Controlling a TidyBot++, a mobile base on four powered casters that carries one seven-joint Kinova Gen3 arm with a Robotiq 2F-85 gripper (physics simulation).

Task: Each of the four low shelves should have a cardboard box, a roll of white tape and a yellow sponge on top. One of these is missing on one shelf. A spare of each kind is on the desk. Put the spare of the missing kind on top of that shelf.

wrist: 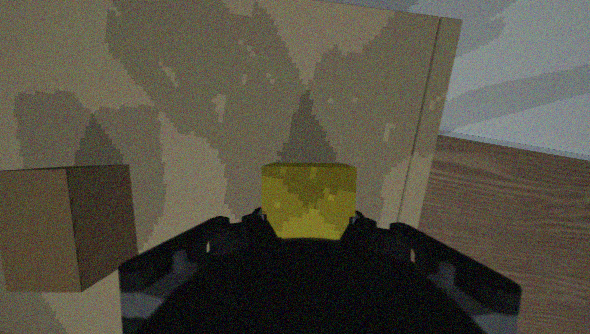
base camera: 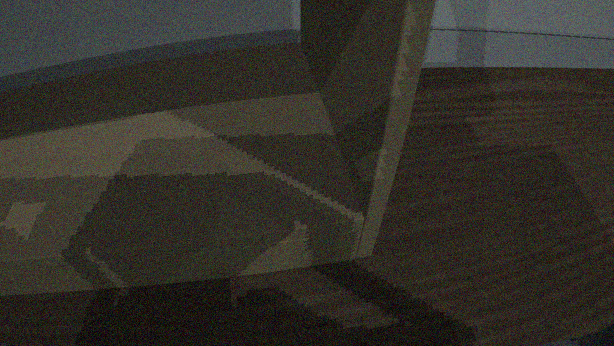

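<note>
The yellow sponge is held between the two black fingertips of my gripper in the wrist view. My gripper is shut on it. The sponge is over or on the light wooden top of a low shelf; I cannot tell whether it touches the top. A brown cardboard box stands on the same top, to the left of the gripper. In the base camera view a light wooden shelf stands close in front; its top and the gripper do not show there. No roll of white tape shows in either view.
The shelf's right edge lies to the right of the sponge. Brown wood floor lies beyond it on the right. A pale grey wall stands behind. Shadows fall across the shelf.
</note>
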